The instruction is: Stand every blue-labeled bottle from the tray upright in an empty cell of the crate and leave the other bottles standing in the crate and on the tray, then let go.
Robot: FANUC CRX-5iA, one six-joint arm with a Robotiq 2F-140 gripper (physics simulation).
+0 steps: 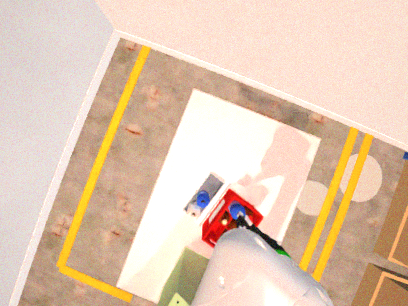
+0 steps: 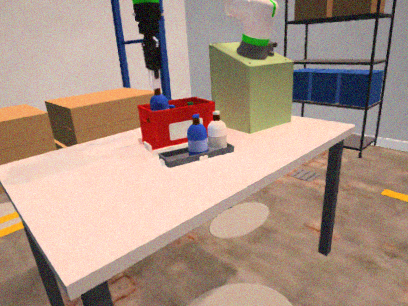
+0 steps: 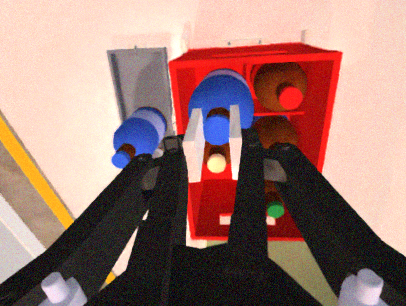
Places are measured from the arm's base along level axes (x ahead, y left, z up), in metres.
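Pixels of known places: gripper, between the fingertips: [image 1: 241, 215] [image 2: 155, 88] [image 3: 217, 122]; arm's base, origin of its link: [image 2: 251, 54].
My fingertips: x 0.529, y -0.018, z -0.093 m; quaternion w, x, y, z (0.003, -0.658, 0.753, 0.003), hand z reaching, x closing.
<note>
For each thing: its top centre in the pictures, then the offset to it from my fingertips. "spot": a spot on its surface instead. Level surfaces: height alone.
- red crate, centre of its top: [image 3: 202, 169] [image 2: 182, 105] [image 1: 222, 221] 0.090 m back, 0.044 m left, 0.079 m down
- white-labeled bottle, centre of its top: [image 2: 215, 111] [image 1: 192, 217] 0.143 m back, 0.184 m left, 0.094 m down
- grey tray, a spot on its surface: [image 3: 142, 75] [image 2: 175, 159] [image 1: 212, 184] spot: 0.033 m ahead, 0.144 m left, 0.249 m down
- red-capped bottle, centre of its top: [image 3: 291, 98] 0.022 m back, 0.083 m right, 0.091 m down
- brown bottle, centre of its top: [image 3: 281, 161] 0.106 m back, 0.062 m right, 0.091 m down
- white table, height of its surface: 0.254 m down
My gripper [image 1: 241, 216] [image 2: 156, 86] [image 3: 217, 122] is shut on the neck of a blue-labeled bottle [image 1: 236, 209] [image 2: 159, 102] [image 3: 220, 92]. The bottle is upright, mostly inside a corner cell of the red crate [image 1: 256, 220] [image 2: 150, 125] [image 3: 330, 100]; its shoulder shows above the rim and its base is hidden. Another blue-labeled bottle [image 1: 202, 199] [image 2: 197, 137] [image 3: 137, 137] and a white-labeled bottle [image 1: 192, 212] [image 2: 217, 134] stand on the grey tray [image 1: 216, 181] [image 2: 175, 157] [image 3: 142, 75]. The crate also holds a red-capped bottle [image 3: 280, 82], a brown bottle [image 3: 277, 130], a cream-capped one [image 3: 216, 163] and a green-capped one [image 3: 275, 209].
The tray lies close beside the crate's long side on the white table [image 1: 200, 130] [image 2: 150, 200]. The green robot pedestal [image 2: 250, 95] stands past the crate's far end. Brown boxes [image 2: 100, 115] stand behind the table, and a black shelf rack [image 2: 367, 120] stands at the right.
</note>
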